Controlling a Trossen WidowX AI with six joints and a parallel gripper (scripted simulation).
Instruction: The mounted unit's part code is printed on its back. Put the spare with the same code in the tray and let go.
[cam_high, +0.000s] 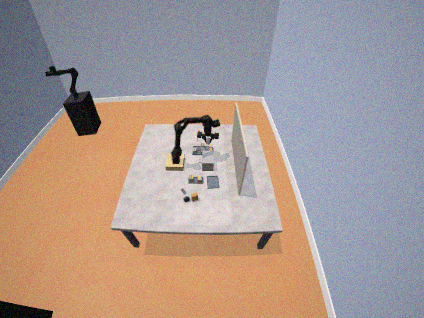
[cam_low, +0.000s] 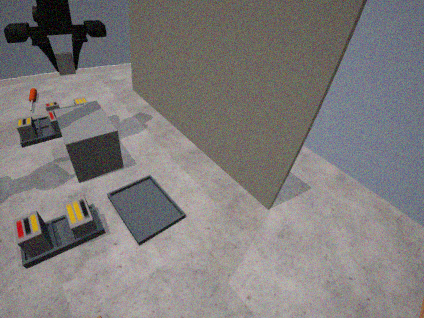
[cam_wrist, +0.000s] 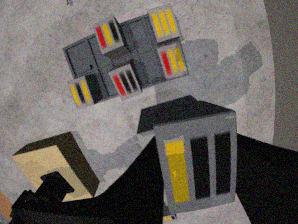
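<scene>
Now: the flat grey tray 32 cm to the right of my gripper tip and 17 cm below it. From my gripper tip the other things lie so: mounted unit: 12 cm below, 10 cm to the right, 1 cm behind; then grey-brown panel: 24 cm ahead, 13 cm to the right, 5 cm above.
</scene>
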